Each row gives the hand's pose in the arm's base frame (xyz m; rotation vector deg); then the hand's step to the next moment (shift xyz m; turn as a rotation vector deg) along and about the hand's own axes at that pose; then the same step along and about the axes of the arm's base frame.
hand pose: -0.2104 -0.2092 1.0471 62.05 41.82 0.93
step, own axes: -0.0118 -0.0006 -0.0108 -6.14 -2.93 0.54
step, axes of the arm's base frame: -0.0152 0.0041 0.0030 -5.40 -4.05 1.05
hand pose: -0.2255 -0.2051 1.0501 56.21 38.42 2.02
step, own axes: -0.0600 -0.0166 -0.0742 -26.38 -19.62 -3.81
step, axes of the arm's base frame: -0.0924 0.0274 -0.0101 -28.34 -16.78 -3.25
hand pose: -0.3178 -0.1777 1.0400 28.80 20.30 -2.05
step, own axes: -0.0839 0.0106 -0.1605 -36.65 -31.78 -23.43
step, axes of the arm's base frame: -0.1294 0.0815 -0.0976 -45.79 -18.61 -21.43
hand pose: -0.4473 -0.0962 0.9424 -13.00 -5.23 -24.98
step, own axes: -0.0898 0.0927 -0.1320 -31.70 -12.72 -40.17
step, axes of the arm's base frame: -0.0362 0.0871 -0.1587 -32.50 -7.81 -40.78
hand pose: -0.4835 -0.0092 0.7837 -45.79 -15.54 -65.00
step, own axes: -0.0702 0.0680 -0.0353 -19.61 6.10 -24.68
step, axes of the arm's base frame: 0.0234 0.0377 -0.0940 -7.72 -2.09 -31.09
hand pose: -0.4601 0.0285 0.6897 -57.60 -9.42 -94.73
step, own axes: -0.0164 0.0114 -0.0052 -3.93 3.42 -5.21
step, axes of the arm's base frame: 0.0070 0.0050 -0.0188 0.19 -1.35 -7.24
